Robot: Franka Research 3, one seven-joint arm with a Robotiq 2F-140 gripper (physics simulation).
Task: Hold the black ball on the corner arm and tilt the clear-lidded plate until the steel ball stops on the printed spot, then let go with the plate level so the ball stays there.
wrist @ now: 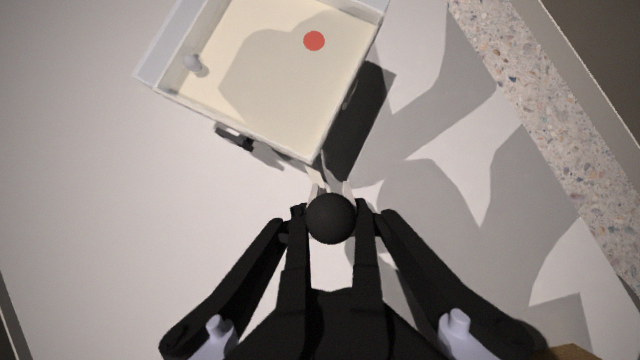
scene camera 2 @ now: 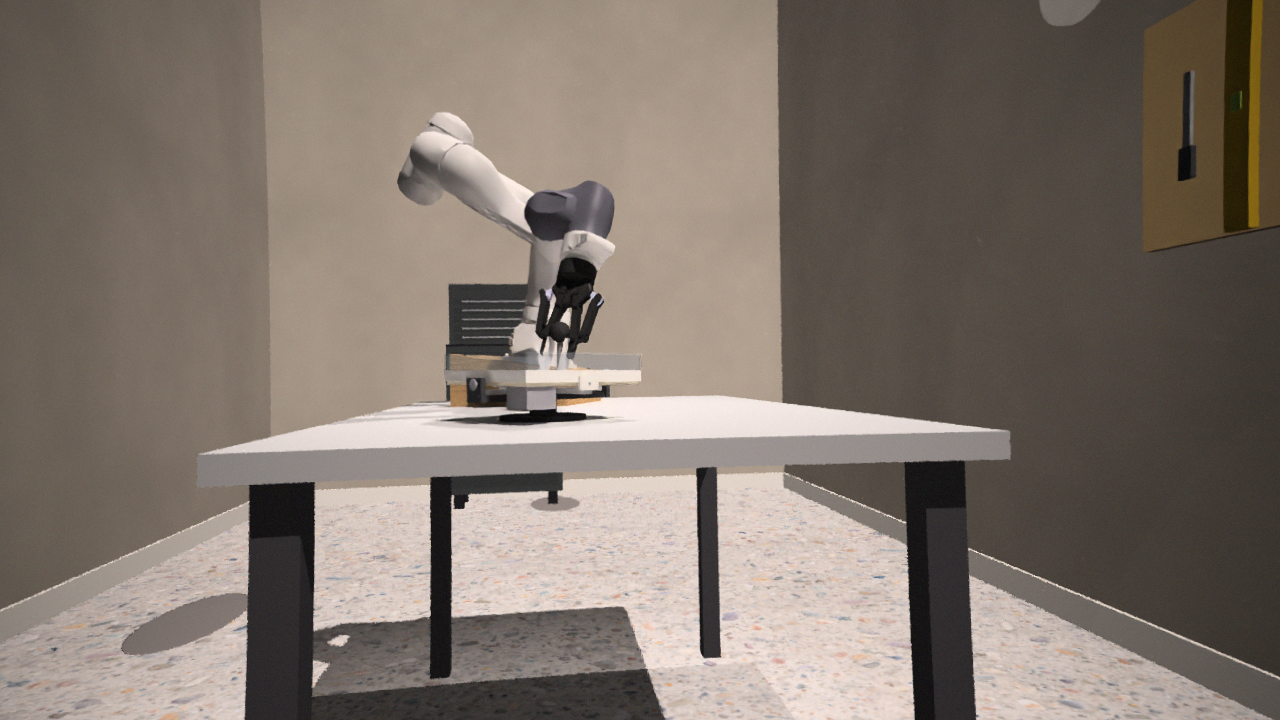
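Observation:
My gripper [scene camera 2: 561, 336] [wrist: 332, 193] is shut on the black ball [scene camera 2: 559, 331] [wrist: 330, 218], with a finger on each side of it. The ball sits at the near corner of the clear-lidded plate [scene camera 2: 501, 377] [wrist: 280, 95], beyond the plate's wall in the wrist view. The small grey steel ball [wrist: 192, 62] is inside the plate, near its left wall in the wrist view. The red printed spot [wrist: 314, 40] lies to the right of it, well apart. The plate looks close to level in the scene view. The steel ball cannot be made out there.
The plate stands on a grey block [scene camera 2: 531, 398] with a black round base [scene camera 2: 542, 417] on the white table [scene camera 2: 760, 429]. A dark chair [scene camera 2: 487, 313] is behind the table. A yellow-brown panel [scene camera 2: 1181, 107] hangs on the right wall.

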